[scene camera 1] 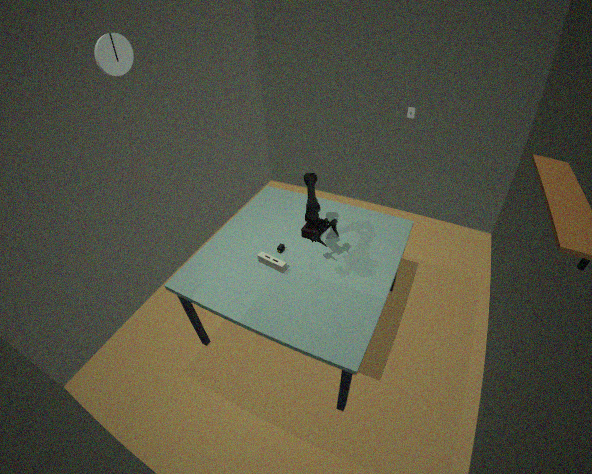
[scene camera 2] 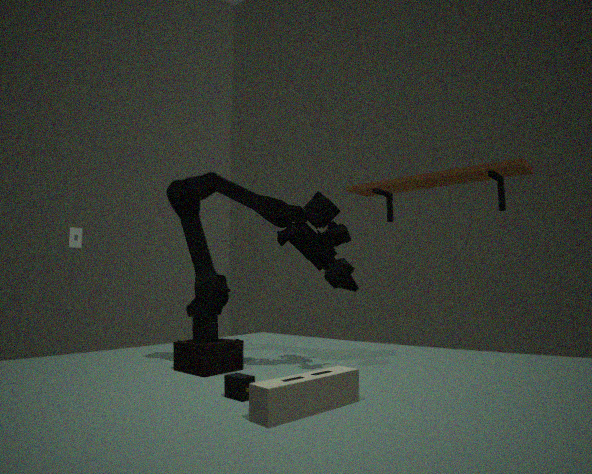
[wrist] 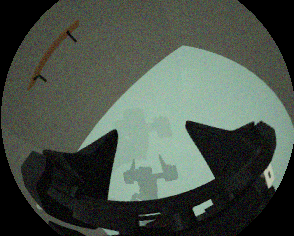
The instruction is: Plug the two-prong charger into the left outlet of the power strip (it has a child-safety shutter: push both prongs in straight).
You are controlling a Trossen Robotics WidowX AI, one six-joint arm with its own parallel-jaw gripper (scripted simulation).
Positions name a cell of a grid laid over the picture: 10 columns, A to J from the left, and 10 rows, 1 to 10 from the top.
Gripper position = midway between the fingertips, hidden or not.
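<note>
My gripper (scene camera 2: F6), (wrist: F6): open, holding nothing.
</note>
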